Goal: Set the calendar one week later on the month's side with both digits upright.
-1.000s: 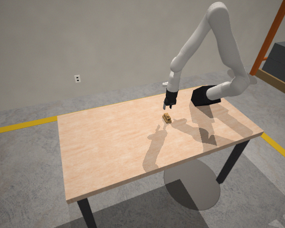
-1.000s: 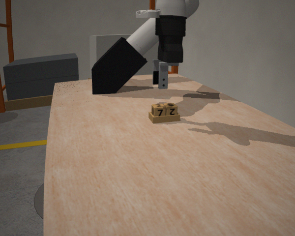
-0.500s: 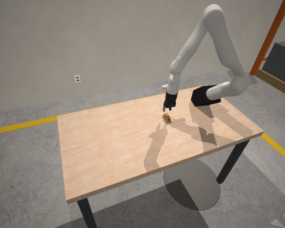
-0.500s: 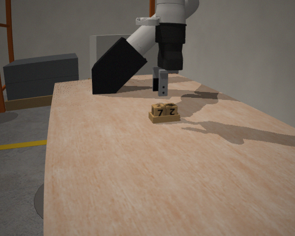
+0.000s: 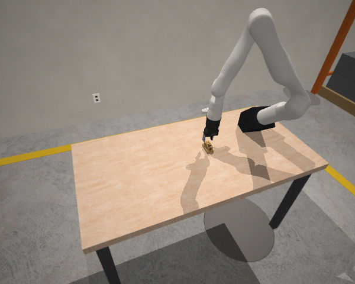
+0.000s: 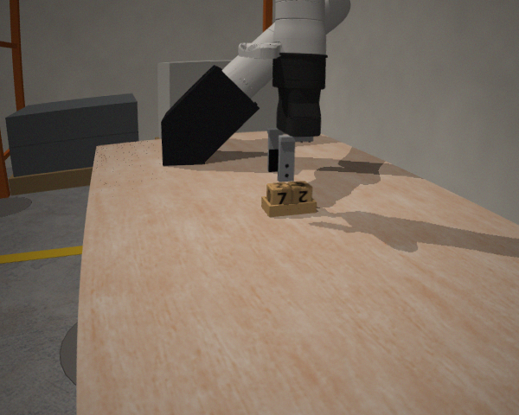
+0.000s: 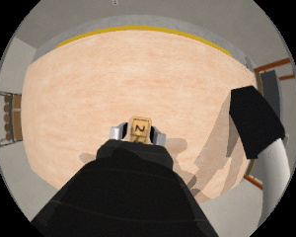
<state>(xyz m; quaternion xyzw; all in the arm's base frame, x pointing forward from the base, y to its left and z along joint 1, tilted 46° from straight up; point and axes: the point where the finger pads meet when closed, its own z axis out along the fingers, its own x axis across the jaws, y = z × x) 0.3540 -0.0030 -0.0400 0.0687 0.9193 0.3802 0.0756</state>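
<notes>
My hand is 2 cm to the right of the wooden tray and 6 cm above it.
</notes>
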